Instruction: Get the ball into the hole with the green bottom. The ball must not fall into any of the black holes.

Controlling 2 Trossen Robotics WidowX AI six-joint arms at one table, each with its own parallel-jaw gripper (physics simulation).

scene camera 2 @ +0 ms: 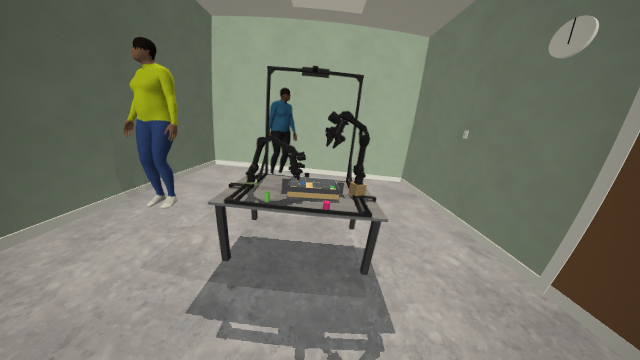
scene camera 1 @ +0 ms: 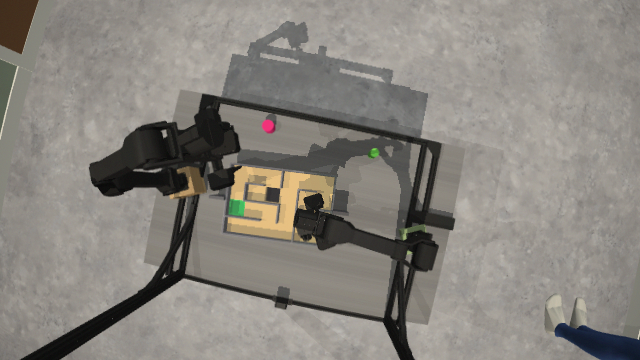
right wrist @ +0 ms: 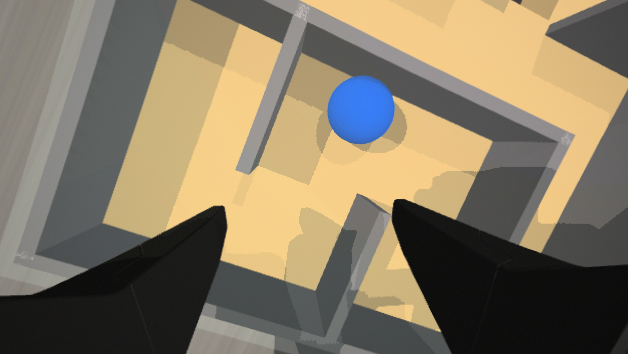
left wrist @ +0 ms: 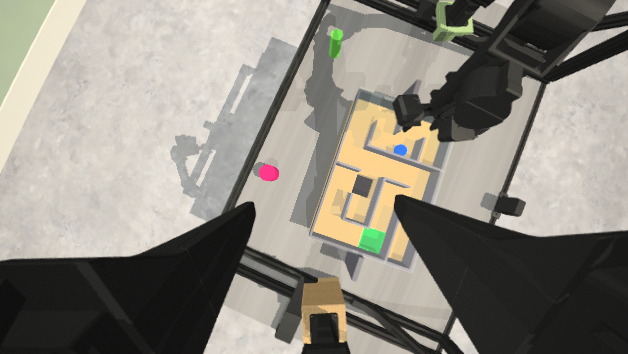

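The blue ball [scene camera 2: 303,183] [left wrist: 400,149] [right wrist: 361,110] rests on the maze floor, close to a long inner wall and between two short partitions. The tan maze board [scene camera 1: 305,182] [scene camera 2: 312,195] [left wrist: 390,167] lies on the table. Its green-bottomed hole [scene camera 1: 236,207] [scene camera 2: 332,188] [left wrist: 372,240] is at the left edge in scene camera 1; a black hole [scene camera 1: 272,194] [left wrist: 363,186] lies nearby. My right gripper [left wrist: 416,130] [right wrist: 310,212] is open and empty, low over the ball's compartment; the ball is beyond its fingertips. My left gripper [scene camera 2: 332,145] [left wrist: 324,204] is open and empty, high above the table.
A pink cylinder [scene camera 1: 268,126] [scene camera 2: 326,205] [left wrist: 269,172] and a green cylinder [scene camera 1: 374,153] [scene camera 2: 267,196] [left wrist: 335,44] stand beside the board. A wooden block [scene camera 1: 192,181] [scene camera 2: 357,189] [left wrist: 325,295] is at the left arm's base. Grey walls divide the maze. A black frame surrounds the table.
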